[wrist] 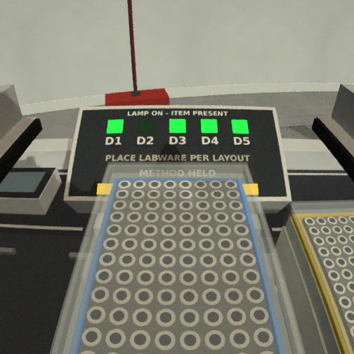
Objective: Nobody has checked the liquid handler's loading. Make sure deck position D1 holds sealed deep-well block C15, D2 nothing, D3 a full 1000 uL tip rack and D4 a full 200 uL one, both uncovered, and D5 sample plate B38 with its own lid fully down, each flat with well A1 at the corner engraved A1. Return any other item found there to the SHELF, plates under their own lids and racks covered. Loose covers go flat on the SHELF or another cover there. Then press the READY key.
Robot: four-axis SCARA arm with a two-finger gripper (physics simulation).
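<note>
My gripper is open, with its two fingers at the left and right edges of the wrist view and nothing between them. A blue-edged tip rack stands below and ahead of it, in the lower middle, under a clear cover. Round openings show in rows across it. A yellow-edged tip rack shows partly at the right edge, with clear material around its top. The status panel behind shows lit lamps for D1, D3, D4 and D5, and a dark D2 lamp. The READY key, the SHELF and the plates do not show.
A small box with a grey screen stands at the left. Dark deck with pale locating marks lies left of the blue-edged rack. A red block with a thin red pole stands behind the panel, near the pale wall.
</note>
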